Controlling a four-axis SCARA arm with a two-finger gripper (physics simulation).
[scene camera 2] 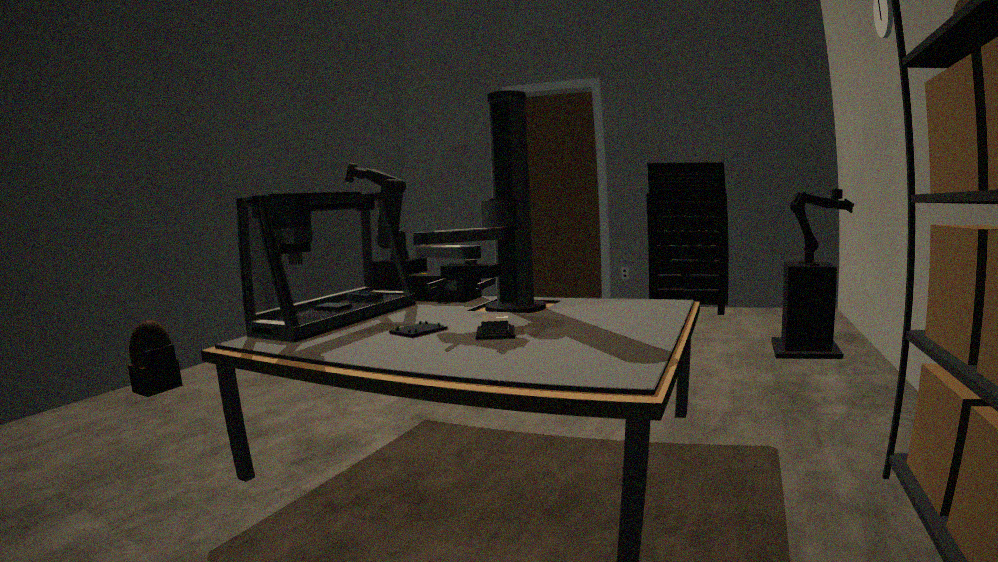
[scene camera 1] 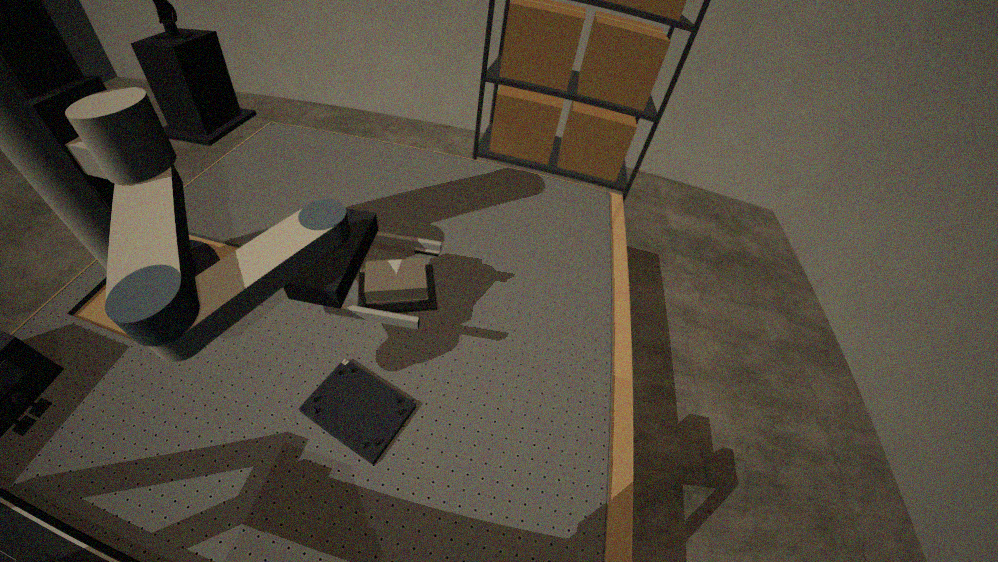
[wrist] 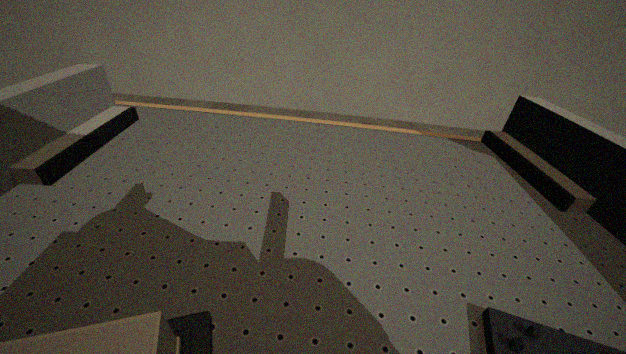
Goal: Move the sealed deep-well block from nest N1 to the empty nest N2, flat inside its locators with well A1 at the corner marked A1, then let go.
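Places are measured from the arm's base along level axes (x down, y left, z ahead), in centimetres.
Pixels of known places: gripper, fingertip midpoint: (scene camera 2: 452, 286) (scene camera 1: 430, 282) (wrist: 317, 103); arm's base at its link origin: (scene camera 2: 515, 308).
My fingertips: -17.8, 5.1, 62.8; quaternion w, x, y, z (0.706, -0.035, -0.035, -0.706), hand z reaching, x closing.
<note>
Ahead of a thing's pixels: the offset from my fingertips to its top centre, as dx, dy, dz. "spot": to the spot under its first point.
The pale sealed block @(+11.1, +8.8, -10.7) (scene camera 1: 395, 282) (scene camera 2: 495, 326) (wrist: 90, 334) sits in the dark nest N1 @(+14.7, +8.8, -10.7) (scene camera 1: 432, 284) (scene camera 2: 495, 336) (wrist: 194, 327). It looks level; its A1 corner cannot be made out. Nest N2 @(+14.3, -18.3, -7.6) (scene camera 1: 359, 411) (scene camera 2: 419, 328) (wrist: 550, 335) is an empty dark plate with small locators at its corners, turned relative to N1. A small white tag marks one N2 corner in scene camera 1. My gripper (scene camera 1: 423, 284) (wrist: 317, 103) is wide open with nothing between its fingers. In scene camera 1 the fingers appear on either side of the block; their exact height above it is unclear.
The perforated table has a wooden edge (scene camera 1: 620, 349) (scene camera 2: 488, 396). A dark gantry frame @(spot: -30.8, -51.6, +8.4) (scene camera 2: 307, 199) stands on the table's left in scene camera 2. A shelf rack (scene camera 1: 481, 104) (scene camera 2: 910, 279) and a pedestal with a small arm (scene camera 1: 195, 83) (scene camera 2: 808, 307) stand beyond the table.
</note>
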